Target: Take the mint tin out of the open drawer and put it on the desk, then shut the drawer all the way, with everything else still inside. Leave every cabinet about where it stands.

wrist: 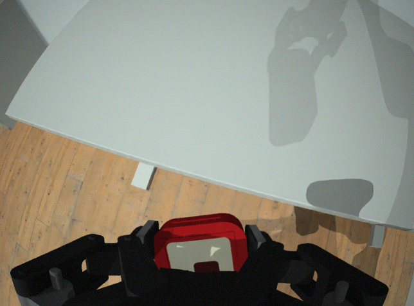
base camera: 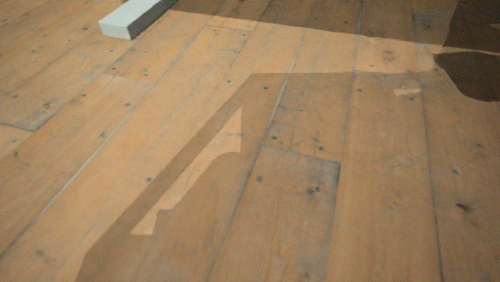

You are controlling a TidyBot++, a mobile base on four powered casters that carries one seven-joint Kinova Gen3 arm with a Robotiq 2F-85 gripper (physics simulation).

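Places are measured from the arm's base along level axes (x left, y down, z back), in metres.
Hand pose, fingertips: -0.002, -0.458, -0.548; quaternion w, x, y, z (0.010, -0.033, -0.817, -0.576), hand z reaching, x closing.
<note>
After its pixels a point has its place, as x, y, z.
The red mint tin (wrist: 201, 245) with its pale label is between the fingertips in the lower middle of the wrist view. My gripper (wrist: 201, 236) is shut on the tin, and the dark hand hides its lower part. The light grey desk (wrist: 165, 90) fills the upper part of the wrist view. Its near edge runs slanting down to the right, and in that view the tin shows on the near side of this edge, over the floor. The drawer and its cabinet do not show in either view.
A pale desk foot (base camera: 117, 26) {0.314, 0.365, -0.758} (wrist: 142, 175) stands on the wooden floor (base camera: 200, 150) {0.082, 0.396, -0.402} (wrist: 45, 175). Another pale foot (wrist: 377, 235) shows under the desk's right part. A grey panel (wrist: 17, 60) shows at the wrist view's upper left. Shadows of the arm fall on desk and floor.
</note>
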